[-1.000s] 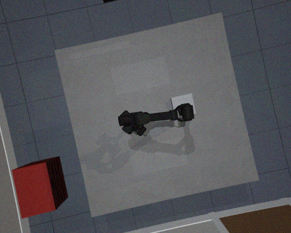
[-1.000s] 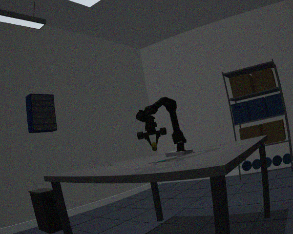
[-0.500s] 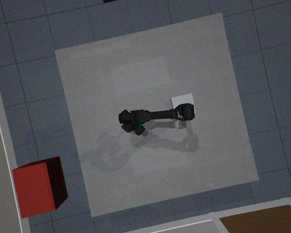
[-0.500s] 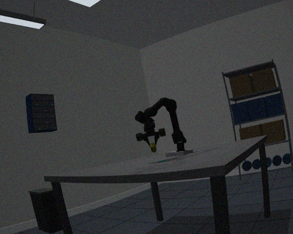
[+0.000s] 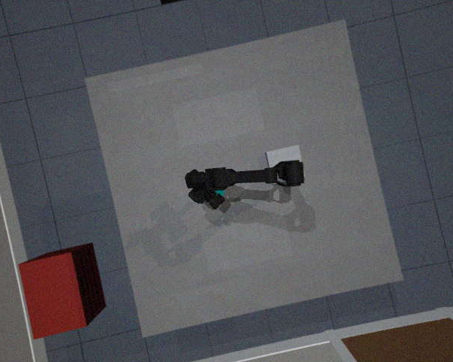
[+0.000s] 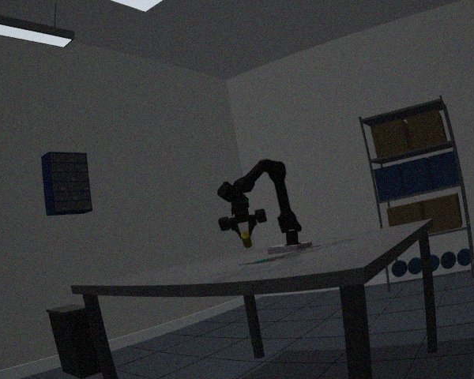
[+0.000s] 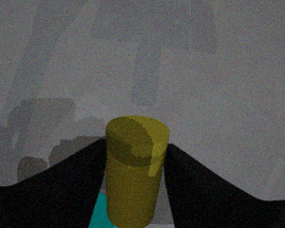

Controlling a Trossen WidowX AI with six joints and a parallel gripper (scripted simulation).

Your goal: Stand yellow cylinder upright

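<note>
Now: gripper tip 11 cm above the cyan circle, 8 cm past it and 2 cm to the right of it. From my gripper tip the other things lie so: yellow tall cylinder (1 cm to the right, 1 cm below, 1 cm behind).
</note>
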